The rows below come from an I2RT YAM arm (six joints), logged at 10 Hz.
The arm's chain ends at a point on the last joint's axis. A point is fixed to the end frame.
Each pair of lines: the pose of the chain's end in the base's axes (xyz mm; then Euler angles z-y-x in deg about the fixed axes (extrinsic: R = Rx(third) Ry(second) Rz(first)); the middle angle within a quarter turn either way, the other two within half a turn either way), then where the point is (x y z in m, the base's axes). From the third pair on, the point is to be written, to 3 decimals.
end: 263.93 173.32 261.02 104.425 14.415 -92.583
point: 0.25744 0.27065 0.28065
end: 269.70 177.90 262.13 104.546 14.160 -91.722
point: 0.26283 0.27489 0.28329
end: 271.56 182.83 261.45 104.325 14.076 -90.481
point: 0.264 0.279 0.285
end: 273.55 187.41 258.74 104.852 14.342 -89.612
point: 0.267 0.284 0.284
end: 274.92 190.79 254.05 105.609 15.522 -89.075
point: 0.271 0.287 0.280
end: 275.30 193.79 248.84 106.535 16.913 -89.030
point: 0.274 0.290 0.276
